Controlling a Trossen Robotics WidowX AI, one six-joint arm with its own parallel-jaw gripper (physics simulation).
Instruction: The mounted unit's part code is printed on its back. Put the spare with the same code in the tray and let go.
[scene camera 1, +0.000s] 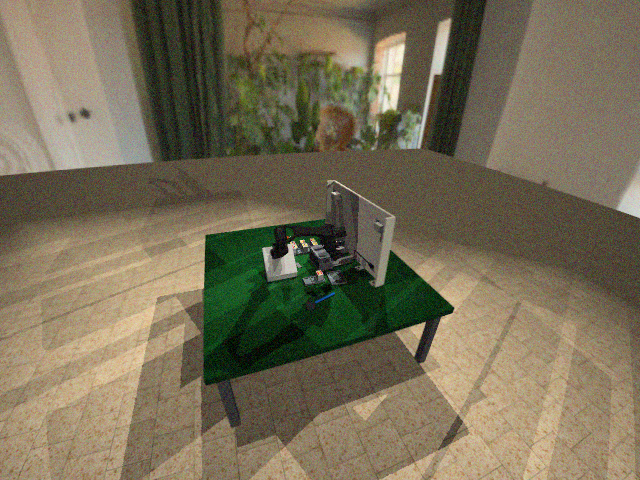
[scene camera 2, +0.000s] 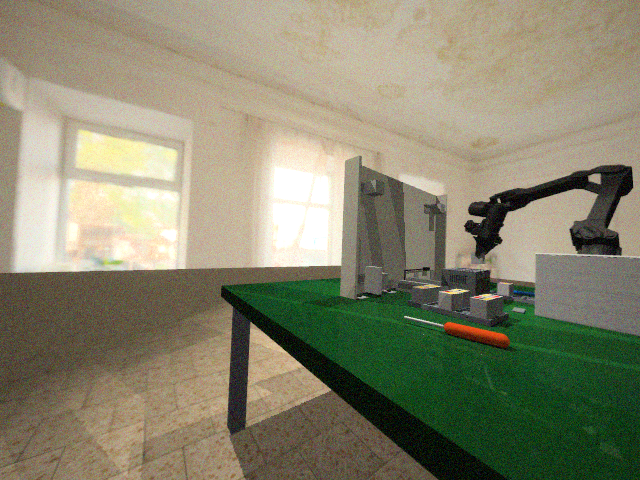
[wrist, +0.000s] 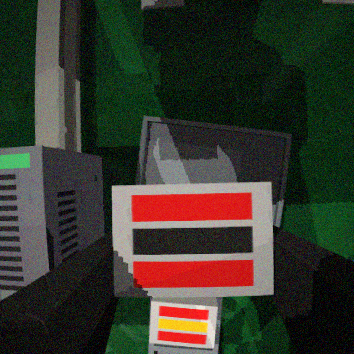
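Pixels of known places: gripper, fingertip midpoint: (scene camera 2: 478, 256) (wrist: 190, 238); arm's base, link origin: (scene camera 1: 276, 253) (scene camera 2: 598, 268).
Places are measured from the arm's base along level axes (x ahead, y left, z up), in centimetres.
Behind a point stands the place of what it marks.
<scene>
My gripper (scene camera 1: 338, 249) @(z 0.9, x 29.5, y -19.8 cm) (scene camera 2: 480, 254) @(z 0.9, x 29.5, y -19.8 cm) (wrist: 190, 238) @(z 0.9, x 29.5, y -19.8 cm) is shut on a pale spare (wrist: 192, 240) @(z 2.7, x 29.9, y -20.0 cm) with a red-black-red code. It holds the spare above the table; in the wrist view the spare overlaps the near side of the dark grey tray (scene camera 1: 336, 278) @(z -13.0, x 31.0, y -22.1 cm) (wrist: 255, 147) @(z -13.0, x 33.9, y -25.3 cm). No block shows in the visible part of the tray. Another spare (scene camera 1: 319, 272) @(z -8.0, x 20.9, y -18.5 cm) (scene camera 2: 505, 288) @(z -9.6, x 20.4, y -16.2 cm) (wrist: 183, 325) @(z -8.0, x 20.8, y -18.8 cm), coded red-yellow-red, sits in a small rack (scene camera 1: 310, 282) @(z -12.7, x 14.5, y -19.8 cm). Three more spares (scene camera 2: 425, 292) @(z -9.1, x 31.3, y 21.4 cm) (scene camera 2: 454, 298) @(z -9.2, x 23.7, y 22.0 cm) (scene camera 2: 486, 305) @(z -9.1, x 16.5, y 23.8 cm) stand in another rack (scene camera 2: 460, 313) @(z -12.1, x 21.6, y 24.2 cm). I cannot make out the mounted unit's back code.
A grey vented box (scene camera 1: 320, 254) @(z -3.7, x 27.0, y -6.4 cm) (scene camera 2: 465, 280) @(z -6.2, x 26.7, y 4.3 cm) (wrist: 75, 195) @(z -7.4, x 30.7, y -11.6 cm) stands beside the gripper. A tall upright panel (scene camera 1: 374, 206) (scene camera 2: 350, 227) @(z 9.1, x 51.2, y 31.4 cm) stands beyond it. A blue-handled tool (scene camera 1: 324, 298) @(z -12.6, x 16.0, y -36.2 cm) and an orange screwdriver (scene camera 2: 475, 334) @(z -11.9, x 14.8, y 37.9 cm) lie on the green table (scene camera 1: 248, 320) @(z -13.3, x -26.2, y -35.5 cm) (scene camera 2: 330, 320) @(z -13.3, x 38.1, y 51.4 cm).
</scene>
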